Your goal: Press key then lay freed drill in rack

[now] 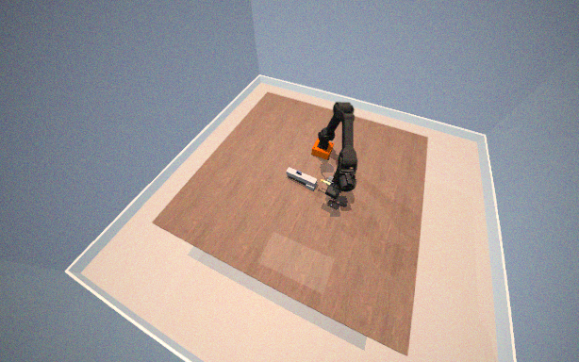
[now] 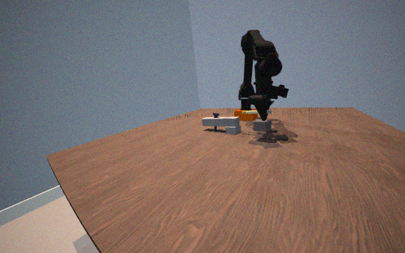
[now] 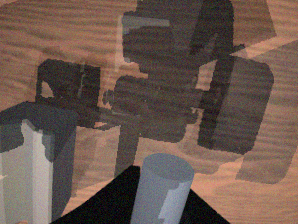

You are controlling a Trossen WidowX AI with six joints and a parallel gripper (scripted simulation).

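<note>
The yellowish drill is 40 mm to the right of my gripper tip and 30 mm above it. From my gripper tip the other things lie so: grey rack: 70 mm behind, 20 mm to the right, 40 mm below; dark blue key: 20 mm behind, 220 mm to the right, 10 mm below; housing: 20 mm behind, 200 mm to the right, 20 mm below.
</note>
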